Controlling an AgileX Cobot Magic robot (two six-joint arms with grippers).
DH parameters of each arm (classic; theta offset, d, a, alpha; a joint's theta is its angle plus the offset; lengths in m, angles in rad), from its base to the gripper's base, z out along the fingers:
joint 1: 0 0.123 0 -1.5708
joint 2: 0.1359 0 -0.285 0
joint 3: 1.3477 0 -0.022 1.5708
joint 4: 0 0.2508 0 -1.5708
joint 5: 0 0 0.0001 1.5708
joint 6: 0 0.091 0 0
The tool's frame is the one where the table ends.
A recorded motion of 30 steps. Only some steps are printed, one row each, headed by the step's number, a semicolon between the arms.
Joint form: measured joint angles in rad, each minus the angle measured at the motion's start. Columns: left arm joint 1, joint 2, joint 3, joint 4, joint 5, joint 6; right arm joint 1, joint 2, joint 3, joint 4, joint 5, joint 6.
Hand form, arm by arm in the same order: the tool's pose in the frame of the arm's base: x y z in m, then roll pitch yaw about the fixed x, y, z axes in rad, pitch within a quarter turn. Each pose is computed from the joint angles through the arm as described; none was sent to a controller.
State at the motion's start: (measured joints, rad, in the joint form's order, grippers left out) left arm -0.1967 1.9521 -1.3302 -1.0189 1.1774 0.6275; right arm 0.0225 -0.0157 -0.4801 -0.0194 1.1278 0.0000
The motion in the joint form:
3: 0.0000 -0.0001 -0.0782 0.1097 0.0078 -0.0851; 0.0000 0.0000 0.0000 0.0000 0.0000 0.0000
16: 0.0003 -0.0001 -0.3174 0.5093 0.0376 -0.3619; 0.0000 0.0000 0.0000 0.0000 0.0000 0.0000
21: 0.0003 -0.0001 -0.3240 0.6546 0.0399 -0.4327; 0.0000 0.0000 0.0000 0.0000 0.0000 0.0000
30: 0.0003 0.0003 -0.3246 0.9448 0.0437 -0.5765; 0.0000 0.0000 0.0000 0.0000 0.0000 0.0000
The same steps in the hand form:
3: 0.3631 -0.1402 0.2184 -2.3320 0.1947 2.8807; -0.0079 -0.0018 0.2664 -3.1103 1.0259 -3.1030
16: 0.3894 -0.1199 0.2586 -2.6801 0.2184 2.8784; -0.0079 -0.0018 0.2664 -3.1103 1.0259 -3.1030
21: 0.3911 -0.1088 0.2552 -2.8114 0.1864 2.8842; -0.0079 -0.0018 0.2664 -3.1103 1.0259 -3.1030
30: 0.3944 -0.0849 0.2499 -3.0756 0.1419 2.9194; -0.0079 -0.0018 0.2664 -3.1103 1.0259 -3.1030

